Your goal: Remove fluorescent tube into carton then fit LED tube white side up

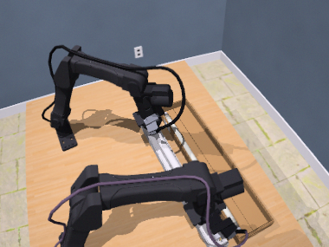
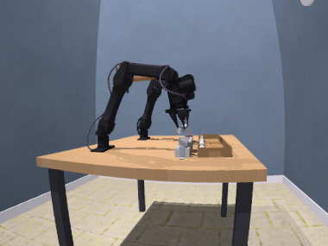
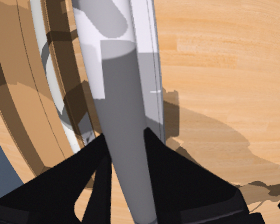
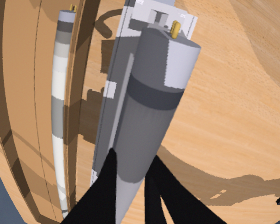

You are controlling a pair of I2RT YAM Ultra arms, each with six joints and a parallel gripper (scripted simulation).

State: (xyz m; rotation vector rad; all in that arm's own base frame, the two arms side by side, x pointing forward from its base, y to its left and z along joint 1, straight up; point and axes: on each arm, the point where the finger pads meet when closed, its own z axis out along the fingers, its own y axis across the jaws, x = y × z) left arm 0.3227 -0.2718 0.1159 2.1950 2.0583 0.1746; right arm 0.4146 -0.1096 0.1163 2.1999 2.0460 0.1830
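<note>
The lampholder lies 20 mm ahead of my right hand, 80 mm to the right of it and 50 mm below it. Also, from my right hand: light fixture 20 mm behind, 220 mm to the left, 60 mm below; then LED tube 30 mm behind, 220 mm to the left, 10 mm below; then old fluorescent tube 60 mm ahead, 240 mm to the left, 100 mm below.
</note>
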